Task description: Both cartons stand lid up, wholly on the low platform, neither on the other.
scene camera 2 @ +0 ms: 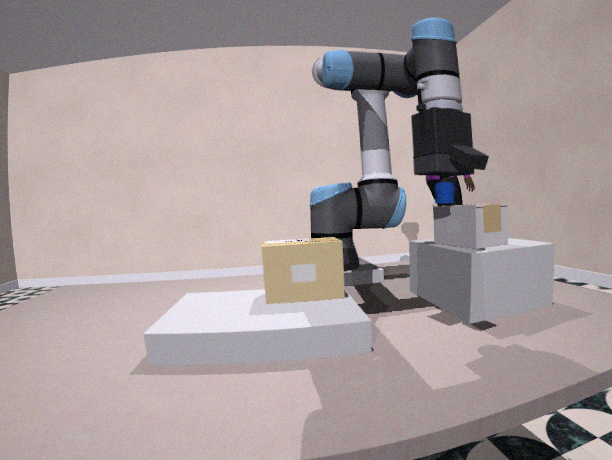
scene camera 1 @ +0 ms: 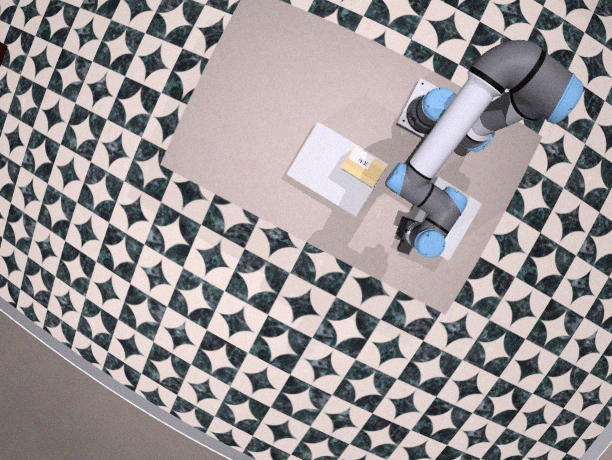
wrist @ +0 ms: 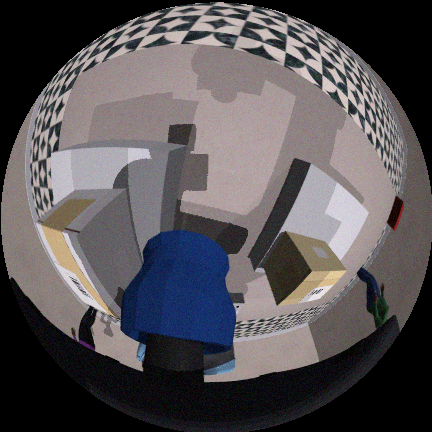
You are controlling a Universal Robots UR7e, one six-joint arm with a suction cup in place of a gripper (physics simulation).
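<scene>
There's a low white platform that shows in scene camera 1 (318, 165), and a taller block that shows in scene camera 1 (460, 227). Scene camera 2 has the low white platform and the taller block too, and so does the wrist view. On the low white platform, (scene camera 2: 233, 327) and (wrist: 353, 204) are the same spot. On the taller block, (scene camera 2: 475, 285) and (wrist: 174, 146) are the same spot.
</scene>
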